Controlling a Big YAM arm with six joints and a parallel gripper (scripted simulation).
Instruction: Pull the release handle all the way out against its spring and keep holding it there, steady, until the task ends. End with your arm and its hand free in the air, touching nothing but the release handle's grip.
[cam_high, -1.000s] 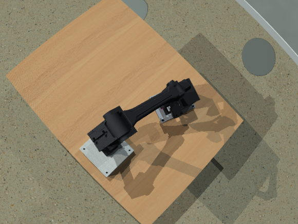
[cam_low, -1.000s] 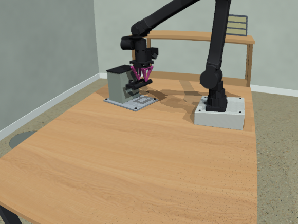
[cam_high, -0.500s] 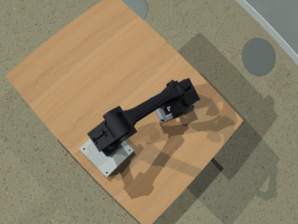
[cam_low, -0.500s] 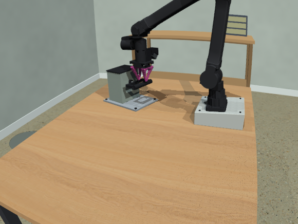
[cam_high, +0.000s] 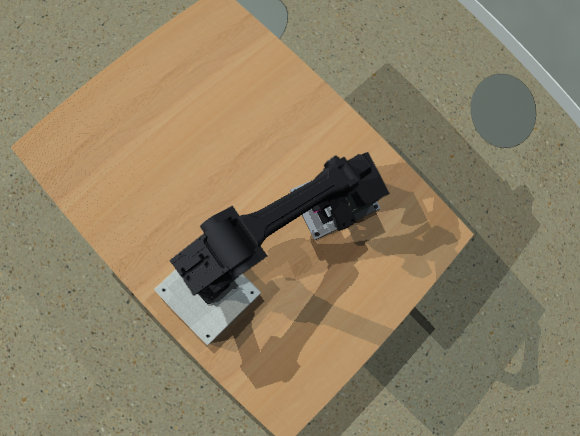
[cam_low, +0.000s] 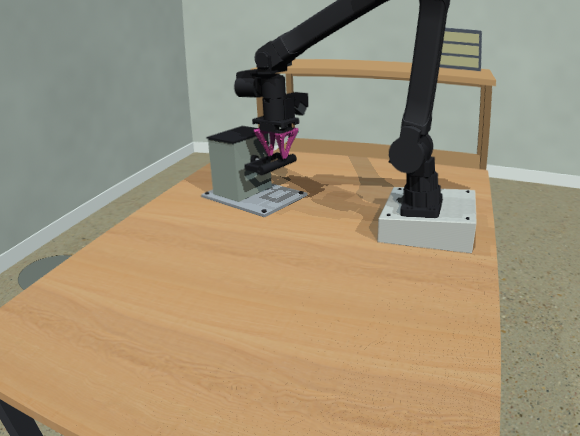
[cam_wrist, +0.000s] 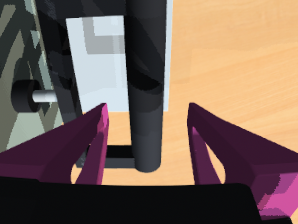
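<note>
Right now my hand is 5 cm short of the release handle grip, 3 cm above it and 2 cm to the left of it. Also, from my hand: grey baseplate (13 cm below, 9 cm ahead, 3 cm to the right).
</note>
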